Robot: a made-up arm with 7 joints.
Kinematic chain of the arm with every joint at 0, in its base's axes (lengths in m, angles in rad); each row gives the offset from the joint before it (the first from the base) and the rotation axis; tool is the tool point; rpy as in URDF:
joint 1: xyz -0.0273 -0.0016 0.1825 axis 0 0.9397 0.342
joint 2: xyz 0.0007 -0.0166 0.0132 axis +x
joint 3: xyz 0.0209 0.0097 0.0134 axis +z
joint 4: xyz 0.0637 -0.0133 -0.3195 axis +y
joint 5: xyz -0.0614 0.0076 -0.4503 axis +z
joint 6: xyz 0 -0.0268 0.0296 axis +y
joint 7: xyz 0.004 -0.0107 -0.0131 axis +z
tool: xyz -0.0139 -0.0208 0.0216 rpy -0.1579 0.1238 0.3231
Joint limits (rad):
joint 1: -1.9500..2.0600
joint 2: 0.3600..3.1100
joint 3: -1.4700..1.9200
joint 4: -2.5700..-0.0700
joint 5: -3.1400..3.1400
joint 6: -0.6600..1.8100
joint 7: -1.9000..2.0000
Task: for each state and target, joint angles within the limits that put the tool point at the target. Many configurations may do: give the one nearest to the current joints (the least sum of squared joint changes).
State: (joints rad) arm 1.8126 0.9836 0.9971 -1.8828 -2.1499 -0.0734 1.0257
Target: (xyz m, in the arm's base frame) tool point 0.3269 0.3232 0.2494
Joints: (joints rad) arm 1.4719 1.3851 1.3892 -2.2896 -2.2209 -0.0800 0.9990
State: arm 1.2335 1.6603 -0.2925 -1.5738 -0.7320 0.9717 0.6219
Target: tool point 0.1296 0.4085 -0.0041
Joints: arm 0.6839 2.6405 -0.7301 -2.1738 -0.5770 0.9289 0.5367
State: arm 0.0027 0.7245 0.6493 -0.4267 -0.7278 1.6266 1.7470
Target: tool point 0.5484 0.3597 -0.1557
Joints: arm -0.6139 0.5562 0.5300 -0.5231 -0.9100 1.8100 1.8619
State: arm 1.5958 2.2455 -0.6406 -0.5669 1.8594 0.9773 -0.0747
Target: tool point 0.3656 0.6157 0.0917
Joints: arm 1.7751 2.6362 -0.4255 -0.3391 1.9982 1.1591 0.4461
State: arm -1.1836 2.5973 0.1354 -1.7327 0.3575 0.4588 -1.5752
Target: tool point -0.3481 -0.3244 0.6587
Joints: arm -1.1352 3.1100 0.7762 -1.4410 0.3154 0.3871 -1.6175
